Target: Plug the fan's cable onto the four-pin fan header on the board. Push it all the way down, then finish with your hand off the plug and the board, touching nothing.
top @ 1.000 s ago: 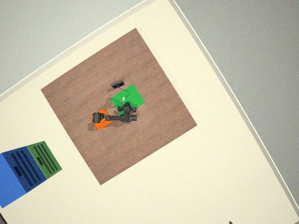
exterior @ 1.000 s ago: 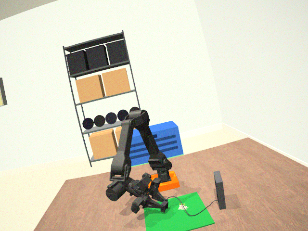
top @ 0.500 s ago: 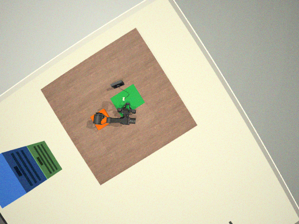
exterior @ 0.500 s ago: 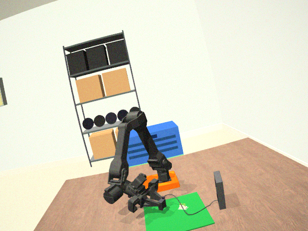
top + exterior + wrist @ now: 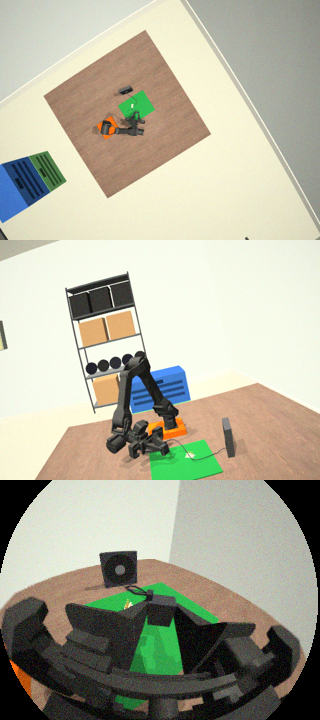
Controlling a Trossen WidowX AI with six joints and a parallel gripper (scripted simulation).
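The fan plug lies 1 cm below my gripper tip. Round my gripper tip: green board (1 cm ahead, 5 cm to the left, 9 cm below); fan header (1 cm behind, 9 cm to the left, 8 cm below); dark fan (2 cm ahead, 23 cm to the left, 2 cm below).
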